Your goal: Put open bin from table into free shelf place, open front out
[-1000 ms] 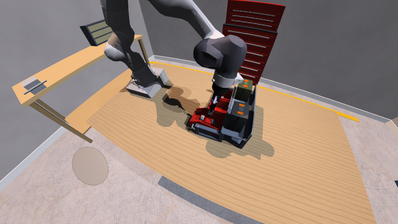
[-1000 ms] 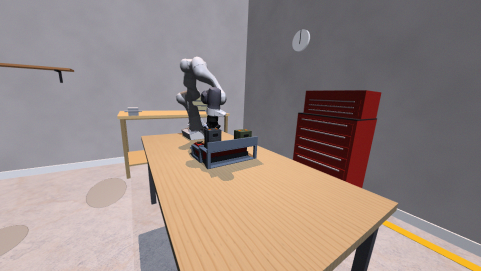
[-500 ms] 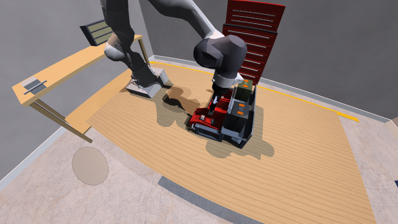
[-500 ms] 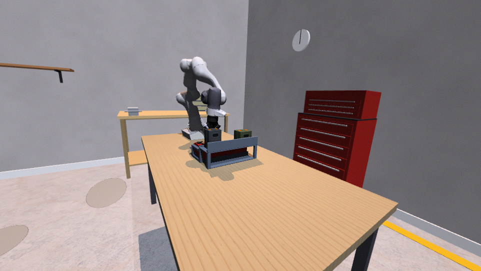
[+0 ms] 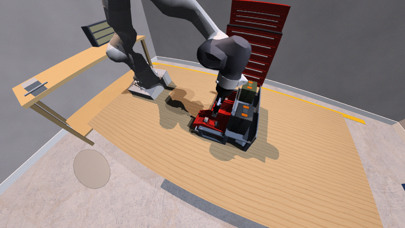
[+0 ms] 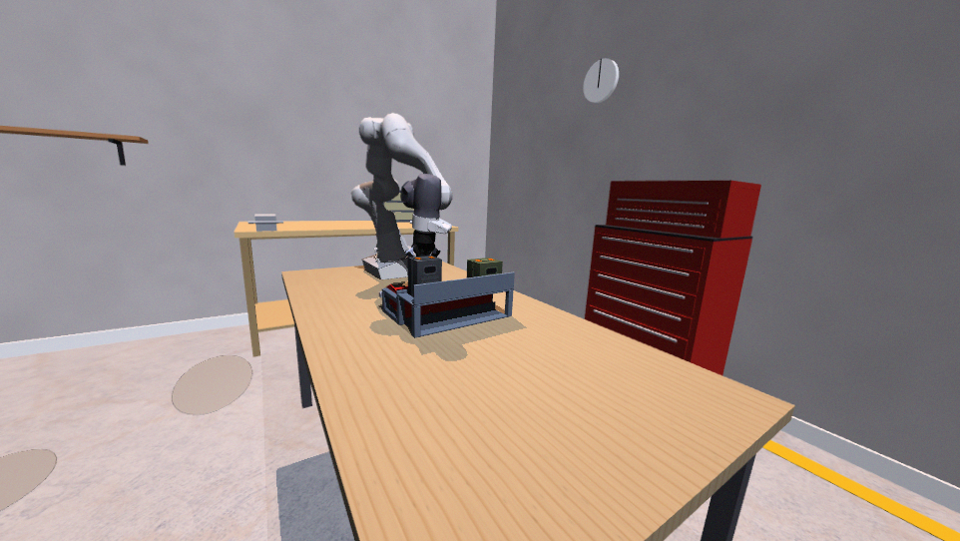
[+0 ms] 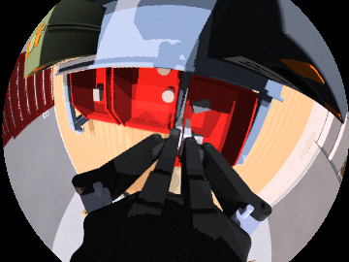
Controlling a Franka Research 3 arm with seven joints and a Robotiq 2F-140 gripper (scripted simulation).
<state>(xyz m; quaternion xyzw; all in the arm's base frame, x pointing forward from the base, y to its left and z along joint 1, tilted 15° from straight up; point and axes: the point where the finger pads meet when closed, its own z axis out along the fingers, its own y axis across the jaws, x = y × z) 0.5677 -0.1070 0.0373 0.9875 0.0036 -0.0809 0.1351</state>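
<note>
The dark grey box lies 140 mm ahead of my hand, 50 mm to the right of it and 70 mm above it. Also, from my hand: olive green box (140 mm ahead, 180 mm to the left, 60 mm above).
</note>
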